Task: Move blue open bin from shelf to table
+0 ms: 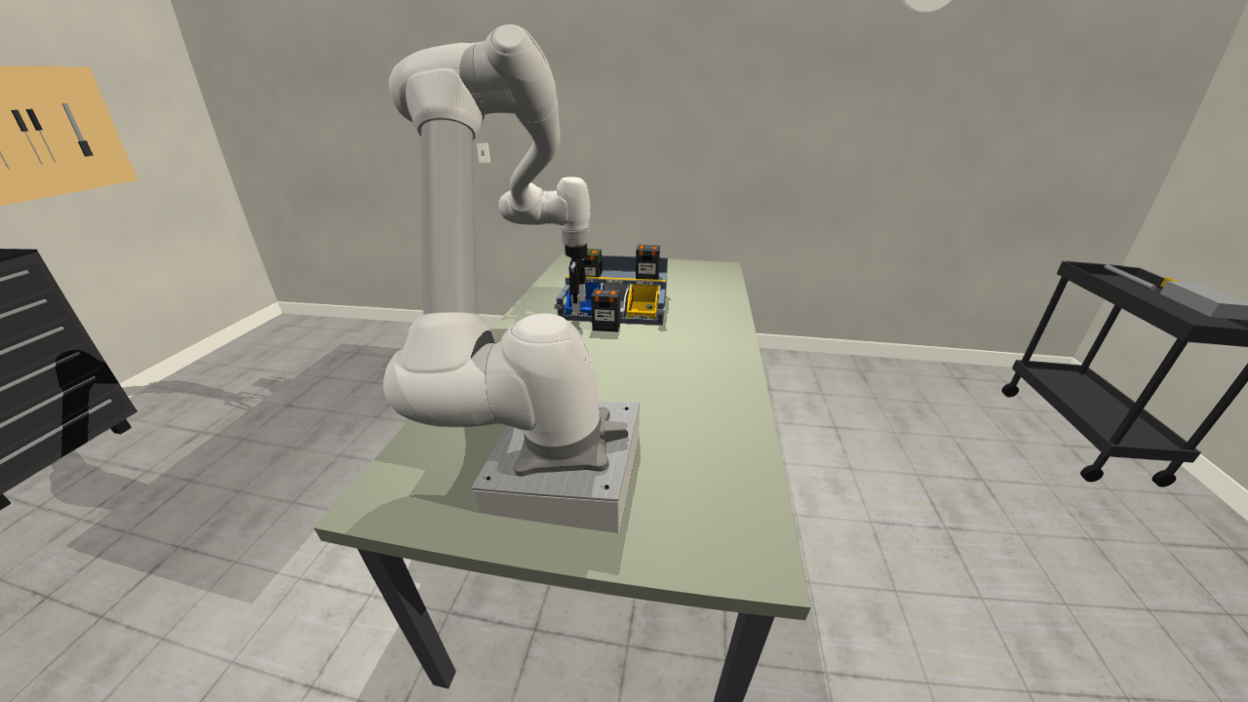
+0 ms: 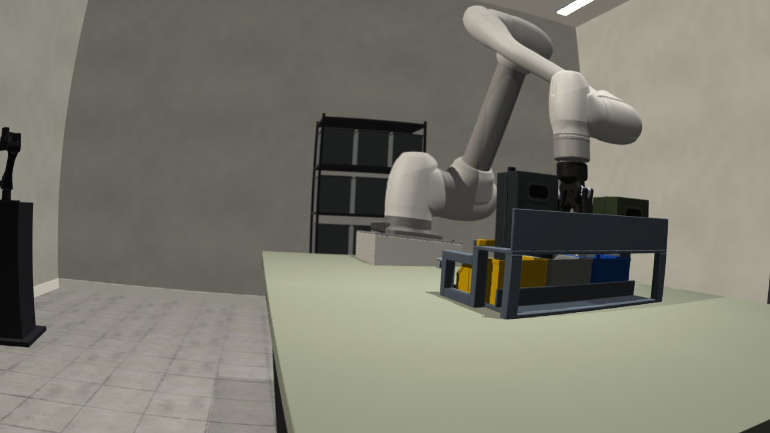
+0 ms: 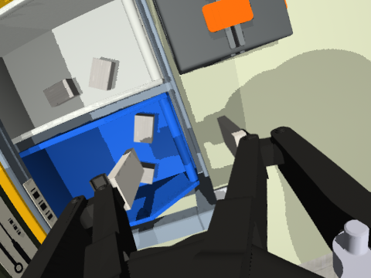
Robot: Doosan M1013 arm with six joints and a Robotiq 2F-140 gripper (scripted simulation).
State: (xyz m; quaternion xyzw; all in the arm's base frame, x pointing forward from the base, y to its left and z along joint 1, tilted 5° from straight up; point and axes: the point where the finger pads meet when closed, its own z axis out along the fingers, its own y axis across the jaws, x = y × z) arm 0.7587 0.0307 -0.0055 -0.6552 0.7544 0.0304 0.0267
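Right now the blue open bin is 8 cm ahead of my hand, 3 cm below it and 1 cm to the right of it. The rest, counted from my hand: yellow bin: 23 cm to the right, 5 cm ahead, 3 cm below; grey bin: 12 cm to the right, 6 cm ahead, 3 cm below.
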